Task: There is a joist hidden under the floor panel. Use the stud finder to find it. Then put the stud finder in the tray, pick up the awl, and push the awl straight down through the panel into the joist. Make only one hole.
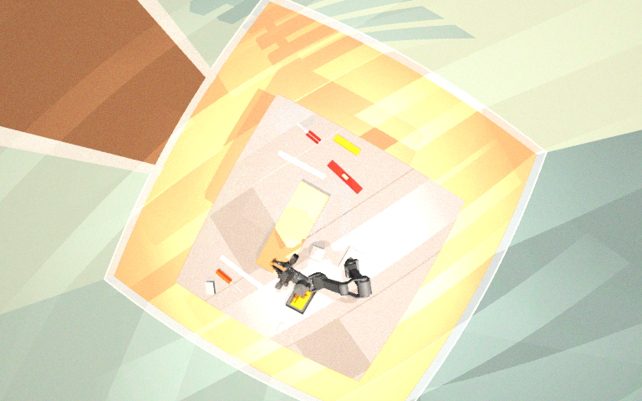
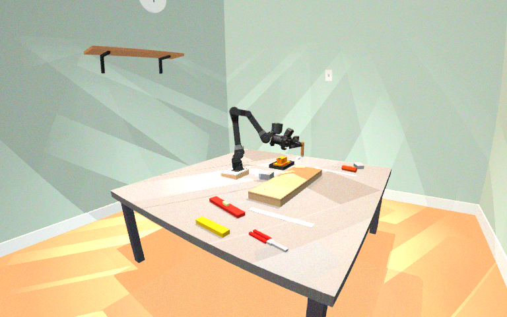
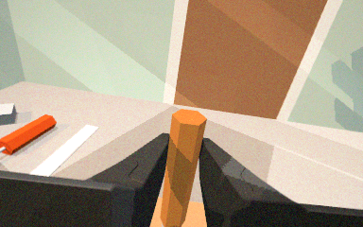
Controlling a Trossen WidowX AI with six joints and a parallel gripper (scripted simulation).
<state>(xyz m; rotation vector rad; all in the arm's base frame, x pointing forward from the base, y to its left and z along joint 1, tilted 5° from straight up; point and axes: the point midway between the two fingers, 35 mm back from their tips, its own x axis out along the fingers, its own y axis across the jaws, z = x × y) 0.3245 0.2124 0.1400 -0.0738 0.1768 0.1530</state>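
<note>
The awl is 6 cm below my gripper tip. Also, from my gripper tip: grey block 17 cm behind, 14 cm to the right, 18 cm below; stud finder 25 cm behind, 10 cm to the left, 15 cm below; dark grey tray 25 cm behind, 12 cm to the left, 19 cm below.
</note>
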